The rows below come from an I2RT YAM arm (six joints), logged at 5 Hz.
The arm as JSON. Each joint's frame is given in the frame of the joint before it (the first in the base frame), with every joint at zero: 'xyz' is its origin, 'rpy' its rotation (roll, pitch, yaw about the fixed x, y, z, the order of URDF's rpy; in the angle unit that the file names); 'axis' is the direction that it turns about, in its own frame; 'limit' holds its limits. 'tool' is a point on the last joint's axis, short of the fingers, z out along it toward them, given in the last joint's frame.
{
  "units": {
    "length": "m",
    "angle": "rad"
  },
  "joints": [
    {
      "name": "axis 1",
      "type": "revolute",
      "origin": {
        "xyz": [
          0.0,
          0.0,
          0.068
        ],
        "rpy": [
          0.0,
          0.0,
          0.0
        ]
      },
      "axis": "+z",
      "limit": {
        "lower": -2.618,
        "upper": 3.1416
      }
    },
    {
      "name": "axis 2",
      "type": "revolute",
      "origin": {
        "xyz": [
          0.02,
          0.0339,
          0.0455
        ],
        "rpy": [
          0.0,
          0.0,
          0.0
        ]
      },
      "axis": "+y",
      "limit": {
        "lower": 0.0,
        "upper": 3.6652
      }
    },
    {
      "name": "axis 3",
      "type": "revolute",
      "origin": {
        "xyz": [
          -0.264,
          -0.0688,
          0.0
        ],
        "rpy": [
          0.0,
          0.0,
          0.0
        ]
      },
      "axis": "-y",
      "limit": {
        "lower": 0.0,
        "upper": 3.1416
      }
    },
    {
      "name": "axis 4",
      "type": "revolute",
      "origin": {
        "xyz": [
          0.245,
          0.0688,
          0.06
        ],
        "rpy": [
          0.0,
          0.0,
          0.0
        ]
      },
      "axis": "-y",
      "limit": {
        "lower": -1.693,
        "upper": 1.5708
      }
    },
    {
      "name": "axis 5",
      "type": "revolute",
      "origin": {
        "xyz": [
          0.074,
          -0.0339,
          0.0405
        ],
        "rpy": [
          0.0,
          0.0,
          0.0
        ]
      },
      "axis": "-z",
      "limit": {
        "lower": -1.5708,
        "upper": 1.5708
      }
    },
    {
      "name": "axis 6",
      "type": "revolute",
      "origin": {
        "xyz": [
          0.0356,
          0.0,
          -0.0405
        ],
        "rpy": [
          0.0,
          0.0,
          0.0
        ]
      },
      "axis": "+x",
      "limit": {
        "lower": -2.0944,
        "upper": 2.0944
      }
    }
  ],
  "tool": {
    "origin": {
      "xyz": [
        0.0,
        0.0,
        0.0
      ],
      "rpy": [
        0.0,
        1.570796,
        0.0
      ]
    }
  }
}
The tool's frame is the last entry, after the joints.
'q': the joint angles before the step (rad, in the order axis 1, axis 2, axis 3, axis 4, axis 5, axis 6). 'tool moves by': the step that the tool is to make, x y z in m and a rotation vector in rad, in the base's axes. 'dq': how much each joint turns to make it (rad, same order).
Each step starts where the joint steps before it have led.
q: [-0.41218 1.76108 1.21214 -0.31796 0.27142 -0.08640]
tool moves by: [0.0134 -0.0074 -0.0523 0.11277 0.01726 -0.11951]
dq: [-0.00413 0.15031 0.00008 0.04759 -0.00644 0.15569]
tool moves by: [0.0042 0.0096 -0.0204 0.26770 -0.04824 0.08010]
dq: [0.00293 0.04736 0.00006 -0.02708 -0.26482 0.07658]
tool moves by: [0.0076 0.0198 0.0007 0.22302 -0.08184 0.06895]
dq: [0.03370 0.00006 0.00000 -0.00067 -0.22309 0.08900]
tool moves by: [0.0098 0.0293 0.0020 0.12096 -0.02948 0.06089]
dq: [0.06930 -0.00187 0.00087 0.00370 -0.10268 0.07237]
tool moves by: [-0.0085 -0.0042 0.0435 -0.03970 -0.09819 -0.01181]
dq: [-0.01672 -0.11714 0.00348 -0.01758 0.00308 -0.00834]
